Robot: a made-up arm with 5 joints.
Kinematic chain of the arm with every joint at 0, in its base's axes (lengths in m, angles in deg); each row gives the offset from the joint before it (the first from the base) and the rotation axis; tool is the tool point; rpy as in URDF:
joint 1: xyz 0 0 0.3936 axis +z
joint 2: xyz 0 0 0 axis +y
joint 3: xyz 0.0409 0 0.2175 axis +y
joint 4: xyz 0.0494 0 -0.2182 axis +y
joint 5: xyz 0.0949 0 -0.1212 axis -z
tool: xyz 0 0 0 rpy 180 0 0
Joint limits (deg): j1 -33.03..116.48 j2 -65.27..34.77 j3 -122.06..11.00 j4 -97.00..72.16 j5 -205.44..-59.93
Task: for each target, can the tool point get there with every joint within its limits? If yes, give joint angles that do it. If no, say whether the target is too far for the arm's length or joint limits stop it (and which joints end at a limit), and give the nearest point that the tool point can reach.
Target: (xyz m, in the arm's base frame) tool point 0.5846 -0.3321 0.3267
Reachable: no: too far | nearest point 0.4385 -0.2491 0.3992 | short by 0.183 m
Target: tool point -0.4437 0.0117 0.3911
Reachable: no: joint limits stop it (at a limit: joint 2, joint 3, joint 4) | nearest point -0.3511 0.0093 0.6099 | short by 0.238 m
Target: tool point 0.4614 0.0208 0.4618
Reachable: yes | joints 2.58 21.02 -90.90 54.41 -103.92
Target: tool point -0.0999 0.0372 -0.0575
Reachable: no: joint limits stop it (at a limit: joint 1, joint 2) | nearest point -0.0483 0.0970 0.1745 | short by 0.245 m
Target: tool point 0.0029 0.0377 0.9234
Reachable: yes | joints 85.66 -43.09 -102.34 31.97 -87.50
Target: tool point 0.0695 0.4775 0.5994
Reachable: yes | joints 81.72 17.69 -96.17 24.24 -193.88
